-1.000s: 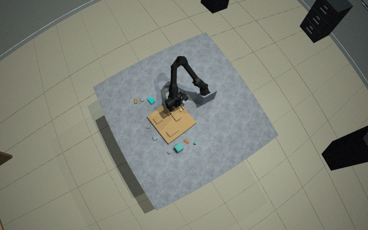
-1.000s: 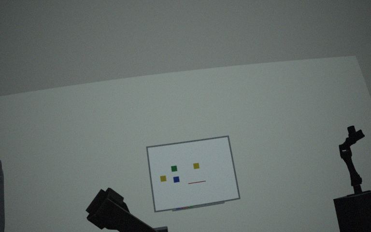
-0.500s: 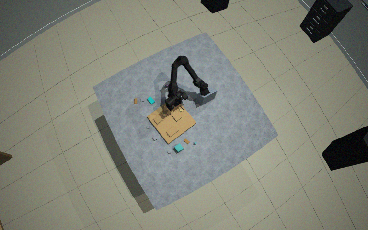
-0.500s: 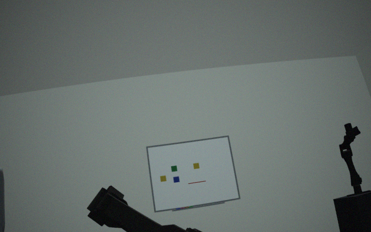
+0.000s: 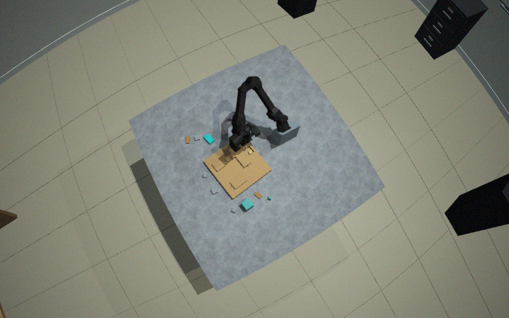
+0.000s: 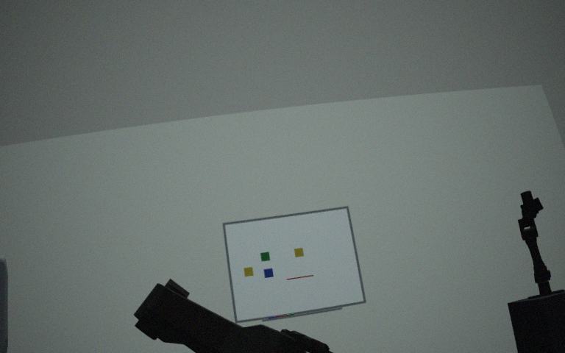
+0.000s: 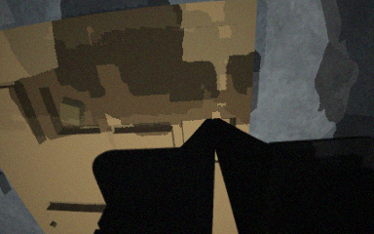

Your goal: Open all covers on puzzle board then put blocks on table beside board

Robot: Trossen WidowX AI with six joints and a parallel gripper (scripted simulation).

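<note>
Right now my gripper tip is 110 mm short of the tan puzzle board, 70 mm to the right of it and 40 mm above it. From my gripper tip the other things lie so: tiny teal cube: 50 mm ahead, 350 mm to the left, 50 mm below; purple block: 50 mm behind, 200 mm to the right, 50 mm below; orange block: 100 mm ahead, 300 mm to the left, 60 mm below.
</note>
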